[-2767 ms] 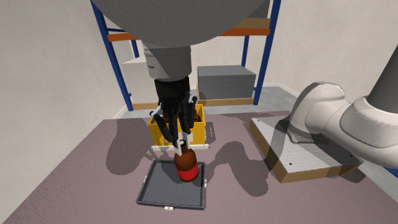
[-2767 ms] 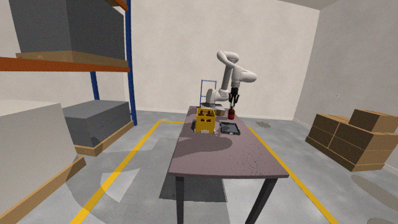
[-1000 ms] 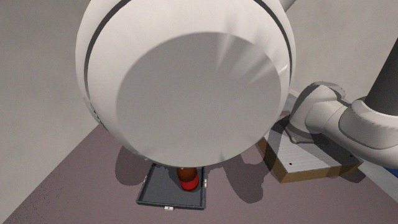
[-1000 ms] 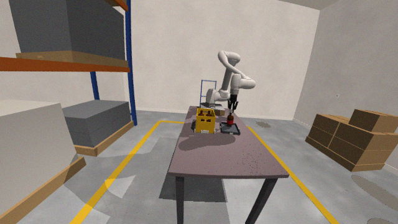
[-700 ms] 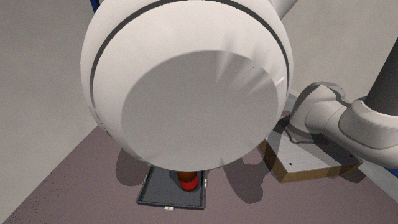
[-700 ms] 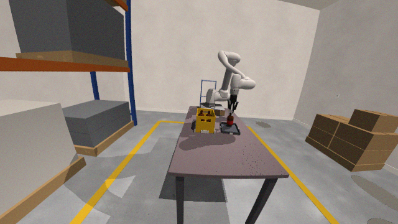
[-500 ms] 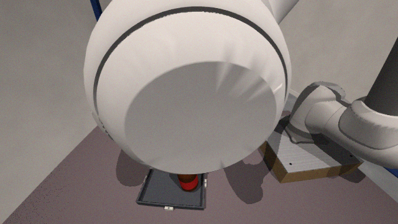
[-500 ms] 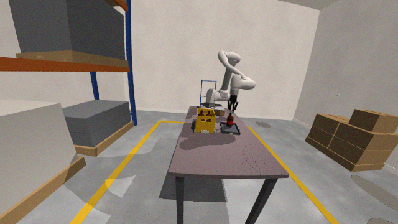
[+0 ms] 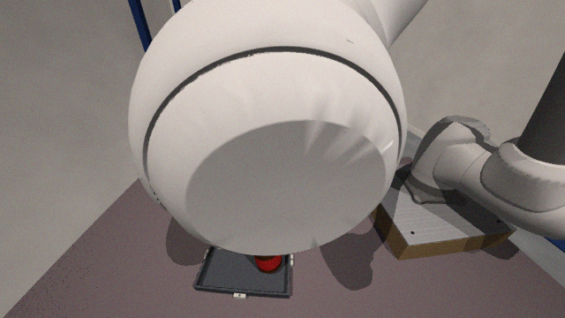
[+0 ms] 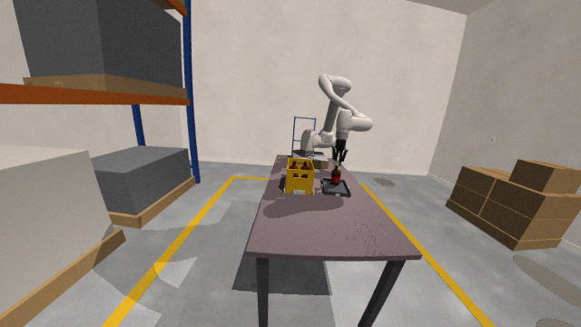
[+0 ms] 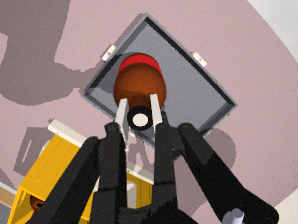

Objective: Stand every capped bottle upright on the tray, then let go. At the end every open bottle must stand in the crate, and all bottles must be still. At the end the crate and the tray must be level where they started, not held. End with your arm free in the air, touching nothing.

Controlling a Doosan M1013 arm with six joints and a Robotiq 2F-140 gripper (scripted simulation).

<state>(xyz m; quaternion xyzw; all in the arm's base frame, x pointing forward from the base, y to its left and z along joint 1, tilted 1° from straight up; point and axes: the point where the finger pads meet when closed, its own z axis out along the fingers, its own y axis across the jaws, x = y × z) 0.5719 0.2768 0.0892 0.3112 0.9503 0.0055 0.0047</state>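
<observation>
Right now the brown capped bottle is 80 mm below my hand and 10 mm behind it. From my hand the other things lie so: yellow crate 280 mm to the right, 90 mm ahead, 80 mm below; then dark grey tray 160 mm below, 60 mm ahead.
</observation>
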